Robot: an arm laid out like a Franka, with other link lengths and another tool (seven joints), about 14 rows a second.
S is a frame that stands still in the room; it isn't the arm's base.
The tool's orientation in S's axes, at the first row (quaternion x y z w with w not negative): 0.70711, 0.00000, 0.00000, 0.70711
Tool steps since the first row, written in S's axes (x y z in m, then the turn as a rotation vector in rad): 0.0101, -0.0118, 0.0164, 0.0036, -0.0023, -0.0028; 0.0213, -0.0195, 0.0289, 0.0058, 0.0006, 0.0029; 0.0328, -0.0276, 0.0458, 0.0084, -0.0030, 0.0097; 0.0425, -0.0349, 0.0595, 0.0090, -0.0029, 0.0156; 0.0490, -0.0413, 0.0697, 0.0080, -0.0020, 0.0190
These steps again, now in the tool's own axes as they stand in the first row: 0.0101, 0.0164, 0.0118, 0.0036, -0.0028, 0.0023; 0.0213, 0.0289, 0.0195, 0.0058, 0.0029, -0.0006; 0.0328, 0.0458, 0.0276, 0.0084, 0.0097, 0.0030; 0.0425, 0.0595, 0.0349, 0.0090, 0.0156, 0.0029; 0.0490, 0.0697, 0.0413, 0.0080, 0.0190, 0.0020
